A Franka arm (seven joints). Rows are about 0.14 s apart.
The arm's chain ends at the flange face. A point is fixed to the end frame.
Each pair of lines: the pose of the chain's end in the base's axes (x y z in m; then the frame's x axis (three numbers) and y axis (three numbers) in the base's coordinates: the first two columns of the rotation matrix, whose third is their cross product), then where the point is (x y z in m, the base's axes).
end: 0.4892 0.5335 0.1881 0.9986 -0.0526 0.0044 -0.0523 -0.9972 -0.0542
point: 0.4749 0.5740 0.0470
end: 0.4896 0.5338 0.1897 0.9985 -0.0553 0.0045 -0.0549 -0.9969 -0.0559
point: 0.4755 0.5746 0.0486
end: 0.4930 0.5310 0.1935 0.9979 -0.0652 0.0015 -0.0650 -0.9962 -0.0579
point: 0.4789 0.5722 0.0526
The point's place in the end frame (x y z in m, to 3 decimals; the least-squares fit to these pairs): -0.017 -0.032 0.143
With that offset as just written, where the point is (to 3 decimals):
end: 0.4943 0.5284 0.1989 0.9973 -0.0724 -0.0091 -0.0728 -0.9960 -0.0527
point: 0.479 0.569 0.058
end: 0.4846 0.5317 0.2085 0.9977 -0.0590 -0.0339 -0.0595 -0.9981 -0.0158
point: 0.465 0.567 0.067
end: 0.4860 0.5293 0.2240 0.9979 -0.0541 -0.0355 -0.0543 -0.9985 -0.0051
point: 0.466 0.563 0.082
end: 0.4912 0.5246 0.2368 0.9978 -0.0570 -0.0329 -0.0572 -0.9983 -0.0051
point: 0.471 0.559 0.095
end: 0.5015 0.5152 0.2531 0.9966 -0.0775 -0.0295 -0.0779 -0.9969 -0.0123
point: 0.483 0.550 0.111
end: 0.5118 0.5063 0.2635 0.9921 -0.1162 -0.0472 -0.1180 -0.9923 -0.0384
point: 0.493 0.546 0.123
